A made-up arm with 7 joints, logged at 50 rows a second.
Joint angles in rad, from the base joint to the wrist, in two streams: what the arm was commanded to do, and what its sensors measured. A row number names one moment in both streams.
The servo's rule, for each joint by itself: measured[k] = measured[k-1] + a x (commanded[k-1-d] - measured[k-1]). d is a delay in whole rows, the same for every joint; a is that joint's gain. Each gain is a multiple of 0.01, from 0.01 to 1. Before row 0 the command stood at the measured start. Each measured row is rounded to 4 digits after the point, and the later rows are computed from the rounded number. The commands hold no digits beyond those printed.
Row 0, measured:
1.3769 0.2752 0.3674 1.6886 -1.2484 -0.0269 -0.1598
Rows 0 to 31, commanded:
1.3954 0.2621 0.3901 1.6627 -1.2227 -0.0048 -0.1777
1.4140 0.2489 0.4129 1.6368 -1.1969 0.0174 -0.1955
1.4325 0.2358 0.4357 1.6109 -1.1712 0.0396 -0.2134
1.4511 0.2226 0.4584 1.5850 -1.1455 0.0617 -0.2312
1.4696 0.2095 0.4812 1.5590 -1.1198 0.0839 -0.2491
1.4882 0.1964 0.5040 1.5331 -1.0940 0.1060 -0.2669
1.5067 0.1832 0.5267 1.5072 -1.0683 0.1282 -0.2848
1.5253 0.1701 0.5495 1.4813 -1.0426 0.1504 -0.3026
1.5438 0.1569 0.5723 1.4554 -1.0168 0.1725 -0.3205
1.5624 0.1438 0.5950 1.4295 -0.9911 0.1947 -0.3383
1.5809 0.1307 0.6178 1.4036 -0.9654 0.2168 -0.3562
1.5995 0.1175 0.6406 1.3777 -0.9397 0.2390 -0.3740
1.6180 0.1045 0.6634 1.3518 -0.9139 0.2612 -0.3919
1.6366 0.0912 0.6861 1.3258 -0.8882 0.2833 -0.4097
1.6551 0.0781 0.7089 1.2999 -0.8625 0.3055 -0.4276
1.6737 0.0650 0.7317 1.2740 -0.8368 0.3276 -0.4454
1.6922 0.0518 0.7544 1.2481 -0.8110 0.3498 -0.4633
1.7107 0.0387 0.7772 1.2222 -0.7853 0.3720 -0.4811
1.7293 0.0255 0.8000 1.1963 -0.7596 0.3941 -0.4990
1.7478 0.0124 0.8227 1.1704 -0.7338 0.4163 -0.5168
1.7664 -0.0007 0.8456 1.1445 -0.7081 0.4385 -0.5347
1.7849 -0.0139 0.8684 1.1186 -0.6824 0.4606 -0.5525
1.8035 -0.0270 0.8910 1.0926 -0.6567 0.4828 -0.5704
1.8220 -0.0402 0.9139 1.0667 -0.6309 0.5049 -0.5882
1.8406 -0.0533 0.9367 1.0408 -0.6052 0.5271 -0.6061
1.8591 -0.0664 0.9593 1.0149 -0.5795 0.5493 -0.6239
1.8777 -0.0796 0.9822 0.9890 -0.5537 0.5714 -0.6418
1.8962 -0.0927 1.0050 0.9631 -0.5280 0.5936 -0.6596
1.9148 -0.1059 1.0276 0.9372 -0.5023 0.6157 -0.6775
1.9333 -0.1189 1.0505 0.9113 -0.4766 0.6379 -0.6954
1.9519 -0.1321 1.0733 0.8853 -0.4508 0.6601 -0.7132
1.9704 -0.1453 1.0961 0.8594 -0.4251 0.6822 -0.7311
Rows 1 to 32, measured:
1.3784 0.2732 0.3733 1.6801 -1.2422 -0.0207 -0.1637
1.3812 0.2696 0.3836 1.6658 -1.2313 -0.0100 -0.1707
1.3853 0.2645 0.3971 1.6477 -1.2169 0.0039 -0.1801
1.3906 0.2582 0.4130 1.6270 -1.1998 0.0201 -0.1913
1.3969 0.2509 0.4307 1.6046 -1.1806 0.0380 -0.2040
1.4042 0.2427 0.4498 1.5810 -1.1598 0.0570 -0.2178
1.4124 0.2338 0.4698 1.5566 -1.1378 0.0769 -0.2325
1.4214 0.2242 0.4905 1.5318 -1.1150 0.0975 -0.2479
1.4312 0.2141 0.5118 1.5066 -1.0914 0.1185 -0.2639
1.4417 0.2036 0.5334 1.4812 -1.0673 0.1398 -0.2803
1.4528 0.1927 0.5553 1.4556 -1.0428 0.1614 -0.2970
1.4645 0.1814 0.5775 1.4299 -1.0181 0.1831 -0.3139
1.4768 0.1699 0.5998 1.4041 -0.9931 0.2050 -0.3311
1.4896 0.1581 0.6222 1.3783 -0.9679 0.2269 -0.3484
1.5028 0.1461 0.6447 1.3524 -0.9426 0.2489 -0.3658
1.5165 0.1339 0.6673 1.3265 -0.9172 0.2709 -0.3833
1.5306 0.1216 0.6899 1.3006 -0.8917 0.2930 -0.4009
1.5450 0.1092 0.7126 1.2747 -0.8662 0.3151 -0.4185
1.5597 0.0966 0.7353 1.2488 -0.8406 0.3372 -0.4362
1.5747 0.0840 0.7580 1.2229 -0.8150 0.3593 -0.4539
1.5900 0.0713 0.7808 1.1970 -0.7893 0.3815 -0.4717
1.6056 0.0585 0.8036 1.1711 -0.7636 0.4036 -0.4895
1.6214 0.0457 0.8263 1.1452 -0.7379 0.4258 -0.5073
1.6374 0.0328 0.8491 1.1193 -0.7122 0.4479 -0.5251
1.6537 0.0199 0.8719 1.0934 -0.6865 0.4701 -0.5429
1.6701 0.0070 0.8946 1.0675 -0.6608 0.4923 -0.5607
1.6867 -0.0060 0.9174 1.0416 -0.6351 0.5144 -0.5785
1.7035 -0.0190 0.9402 1.0157 -0.6094 0.5366 -0.5963
1.7204 -0.0320 0.9629 0.9898 -0.5837 0.5587 -0.6142
1.7374 -0.0450 0.9857 0.9639 -0.5580 0.5809 -0.6321
1.7546 -0.0581 1.0085 0.9380 -0.5323 0.6031 -0.6499
1.7719 -0.0712 1.0313 0.9121 -0.5066 0.6252 -0.6678
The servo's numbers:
d 0
a 0.08 0.15 0.26 0.33 0.24 0.28 0.22

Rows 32 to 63, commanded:
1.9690 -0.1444 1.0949 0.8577 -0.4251 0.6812 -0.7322
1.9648 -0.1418 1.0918 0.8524 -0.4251 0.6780 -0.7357
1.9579 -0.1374 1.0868 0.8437 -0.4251 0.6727 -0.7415
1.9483 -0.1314 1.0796 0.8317 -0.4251 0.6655 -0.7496
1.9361 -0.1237 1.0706 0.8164 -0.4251 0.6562 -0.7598
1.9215 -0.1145 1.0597 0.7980 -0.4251 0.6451 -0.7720
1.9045 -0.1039 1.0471 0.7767 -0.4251 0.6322 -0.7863
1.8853 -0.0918 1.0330 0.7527 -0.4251 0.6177 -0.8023
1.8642 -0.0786 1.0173 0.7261 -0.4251 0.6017 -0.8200
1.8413 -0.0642 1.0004 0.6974 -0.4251 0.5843 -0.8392
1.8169 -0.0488 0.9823 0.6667 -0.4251 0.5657 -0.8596
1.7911 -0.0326 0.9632 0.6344 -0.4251 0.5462 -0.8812
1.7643 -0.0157 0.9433 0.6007 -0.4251 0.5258 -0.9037
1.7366 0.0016 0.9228 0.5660 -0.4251 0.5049 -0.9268
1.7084 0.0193 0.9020 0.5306 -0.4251 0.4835 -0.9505
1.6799 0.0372 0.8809 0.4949 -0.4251 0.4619 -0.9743
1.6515 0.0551 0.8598 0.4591 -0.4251 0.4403 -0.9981
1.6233 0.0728 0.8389 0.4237 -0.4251 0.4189 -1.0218
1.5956 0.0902 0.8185 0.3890 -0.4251 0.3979 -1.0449
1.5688 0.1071 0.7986 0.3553 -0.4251 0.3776 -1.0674
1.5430 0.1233 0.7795 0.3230 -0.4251 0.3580 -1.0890
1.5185 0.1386 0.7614 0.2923 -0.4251 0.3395 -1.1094
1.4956 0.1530 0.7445 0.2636 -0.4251 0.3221 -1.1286
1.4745 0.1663 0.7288 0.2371 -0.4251 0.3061 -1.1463
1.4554 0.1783 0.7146 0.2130 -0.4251 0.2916 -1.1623
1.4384 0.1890 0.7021 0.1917 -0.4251 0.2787 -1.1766
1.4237 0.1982 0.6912 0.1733 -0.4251 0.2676 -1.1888
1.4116 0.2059 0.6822 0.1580 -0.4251 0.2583 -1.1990
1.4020 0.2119 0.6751 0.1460 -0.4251 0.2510 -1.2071
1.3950 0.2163 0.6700 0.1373 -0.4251 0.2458 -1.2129
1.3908 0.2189 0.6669 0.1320 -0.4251 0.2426 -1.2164
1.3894 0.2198 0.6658 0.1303 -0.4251 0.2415 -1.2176
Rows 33 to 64, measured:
1.7877 -0.0822 1.0478 0.8941 -0.4870 0.6409 -0.6820
1.8019 -0.0911 1.0592 0.8803 -0.4721 0.6513 -0.6938
1.8144 -0.0980 1.0664 0.8682 -0.4608 0.6573 -0.7043
1.8251 -0.1030 1.0698 0.8562 -0.4522 0.6596 -0.7143
1.8340 -0.1061 1.0700 0.8431 -0.4457 0.6586 -0.7243
1.8410 -0.1074 1.0673 0.8282 -0.4408 0.6548 -0.7348
1.8461 -0.1069 1.0620 0.8112 -0.4370 0.6485 -0.7461
1.8492 -0.1046 1.0545 0.7919 -0.4341 0.6399 -0.7585
1.8504 -0.1007 1.0448 0.7702 -0.4319 0.6292 -0.7720
1.8497 -0.0952 1.0333 0.7462 -0.4303 0.6166 -0.7868
1.8471 -0.0882 1.0200 0.7200 -0.4291 0.6023 -0.8028
1.8426 -0.0799 1.0052 0.6918 -0.4281 0.5866 -0.8200
1.8363 -0.0703 0.9891 0.6617 -0.4274 0.5696 -0.8384
1.8283 -0.0595 0.9719 0.6301 -0.4268 0.5515 -0.8578
1.8187 -0.0477 0.9537 0.5973 -0.4264 0.5325 -0.8782
1.8076 -0.0350 0.9348 0.5635 -0.4261 0.5127 -0.8993
1.7951 -0.0215 0.9153 0.5290 -0.4259 0.4924 -0.9210
1.7814 -0.0074 0.8954 0.4943 -0.4257 0.4718 -0.9432
1.7665 0.0072 0.8754 0.4596 -0.4256 0.4511 -0.9656
1.7507 0.0222 0.8554 0.4252 -0.4255 0.4305 -0.9880
1.7341 0.0374 0.8357 0.3915 -0.4254 0.4102 -1.0102
1.7169 0.0526 0.8164 0.3588 -0.4253 0.3904 -1.0320
1.6992 0.0677 0.7977 0.3274 -0.4253 0.3713 -1.0533
1.6812 0.0825 0.7798 0.2976 -0.4253 0.3530 -1.0738
1.6631 0.0969 0.7628 0.2697 -0.4253 0.3358 -1.0933
1.6451 0.1107 0.7470 0.2440 -0.4253 0.3198 -1.1116
1.6274 0.1238 0.7325 0.2207 -0.4253 0.3052 -1.1286
1.6101 0.1361 0.7194 0.2000 -0.4253 0.2921 -1.1441
1.5935 0.1475 0.7079 0.1822 -0.4253 0.2806 -1.1580
1.5776 0.1578 0.6980 0.1674 -0.4253 0.2709 -1.1701
1.5627 0.1670 0.6899 0.1557 -0.4253 0.2630 -1.1803
1.5488 0.1749 0.6836 0.1473 -0.4253 0.2570 -1.1885

